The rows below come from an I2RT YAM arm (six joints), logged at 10 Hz.
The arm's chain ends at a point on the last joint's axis. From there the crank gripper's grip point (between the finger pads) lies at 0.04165 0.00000 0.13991 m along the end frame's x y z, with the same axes.
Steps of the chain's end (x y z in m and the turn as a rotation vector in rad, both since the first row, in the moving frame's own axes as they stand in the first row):
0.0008, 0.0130, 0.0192, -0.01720, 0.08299, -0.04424
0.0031, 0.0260, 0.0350, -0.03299, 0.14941, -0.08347
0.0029, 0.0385, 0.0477, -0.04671, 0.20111, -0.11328
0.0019, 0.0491, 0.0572, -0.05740, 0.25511, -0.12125
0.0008, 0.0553, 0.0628, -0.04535, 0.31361, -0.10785
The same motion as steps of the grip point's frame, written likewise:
0.0123, 0.0133, 0.0153, -0.01720, 0.08299, -0.04424
0.0235, 0.0262, 0.0272, -0.03299, 0.14941, -0.08347
0.0300, 0.0385, 0.0365, -0.04671, 0.20111, -0.11328
0.0359, 0.0496, 0.0421, -0.05740, 0.25511, -0.12125
0.0419, 0.0545, 0.0431, -0.04535, 0.31361, -0.10785

